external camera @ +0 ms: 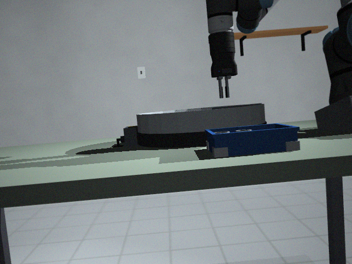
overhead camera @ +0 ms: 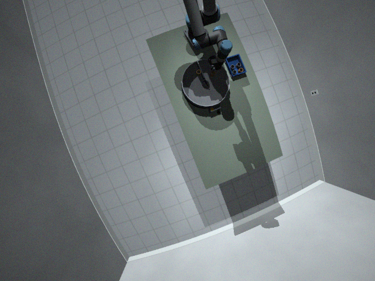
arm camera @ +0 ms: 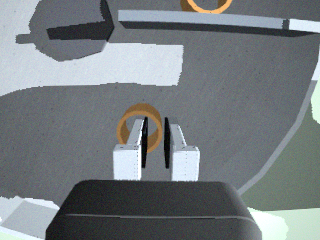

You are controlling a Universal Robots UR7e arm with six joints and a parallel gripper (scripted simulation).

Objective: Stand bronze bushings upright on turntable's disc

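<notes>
My hand is 50 mm past the crate, 260 mm to the right of it and 120 mm above it. Also, from my hand: turntable disc (80 mm ahead, 70 mm to the right, 90 mm below).
</notes>
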